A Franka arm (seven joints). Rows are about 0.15 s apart.
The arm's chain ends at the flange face. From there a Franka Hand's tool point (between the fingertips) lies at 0.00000 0.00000 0.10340 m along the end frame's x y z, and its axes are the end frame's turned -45 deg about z.
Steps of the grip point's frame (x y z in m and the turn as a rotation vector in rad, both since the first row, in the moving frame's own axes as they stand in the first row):
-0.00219, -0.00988, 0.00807, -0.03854, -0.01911, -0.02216
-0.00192, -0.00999, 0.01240, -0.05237, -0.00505, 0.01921
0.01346, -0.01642, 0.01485, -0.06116, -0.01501, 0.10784
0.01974, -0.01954, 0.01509, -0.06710, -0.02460, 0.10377
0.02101, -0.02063, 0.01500, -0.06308, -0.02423, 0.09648
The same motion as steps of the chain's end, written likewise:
-0.01000, -0.00964, 0.00817, -0.04076, 0.01374, -0.02216
-0.01184, -0.00994, 0.01254, -0.04060, 0.03346, 0.01921
-0.00516, -0.02686, 0.01505, -0.05386, 0.03263, 0.10784
-0.00261, -0.03462, 0.01535, -0.06484, 0.03005, 0.10377
-0.00226, -0.03595, 0.01524, -0.06174, 0.02747, 0.09648

